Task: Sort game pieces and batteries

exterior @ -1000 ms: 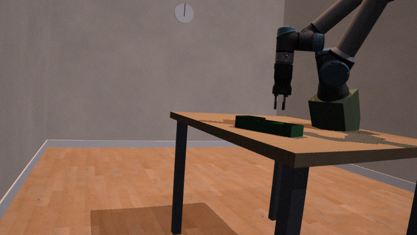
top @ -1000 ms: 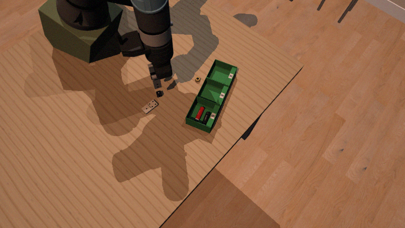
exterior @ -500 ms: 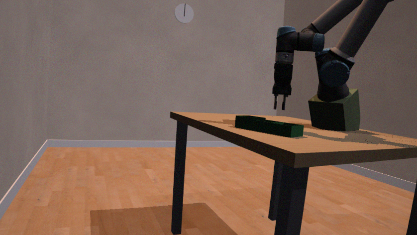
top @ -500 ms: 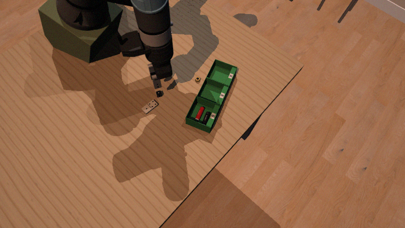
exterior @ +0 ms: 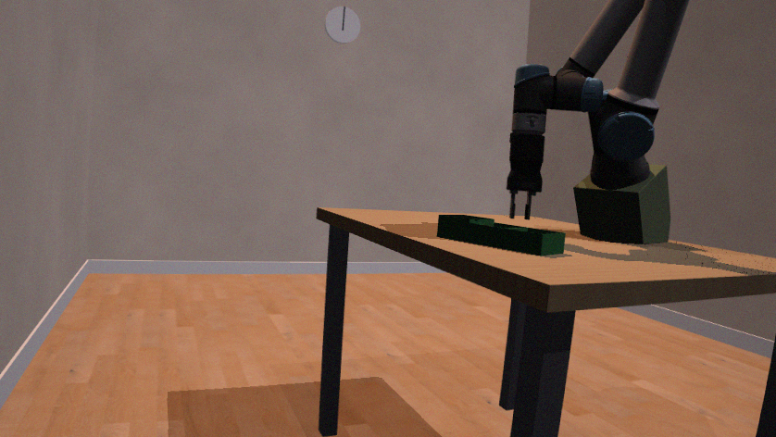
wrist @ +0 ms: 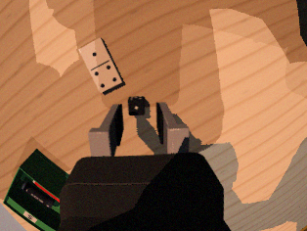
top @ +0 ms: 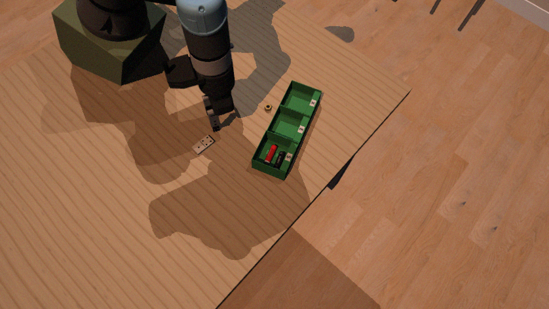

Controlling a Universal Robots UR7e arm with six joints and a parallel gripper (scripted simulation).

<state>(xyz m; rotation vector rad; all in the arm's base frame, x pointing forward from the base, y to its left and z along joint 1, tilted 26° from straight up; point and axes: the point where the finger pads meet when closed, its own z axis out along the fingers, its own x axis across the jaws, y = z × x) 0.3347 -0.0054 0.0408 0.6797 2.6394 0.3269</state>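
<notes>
Now: the black die 5 cm below my hand. Round my hand: red battery: 16 cm ahead, 3 cm to the left, 5 cm below; brass nut: 6 cm ahead, 13 cm to the left, 6 cm below; domino: 1 cm ahead, 5 cm to the right, 6 cm below.
</notes>
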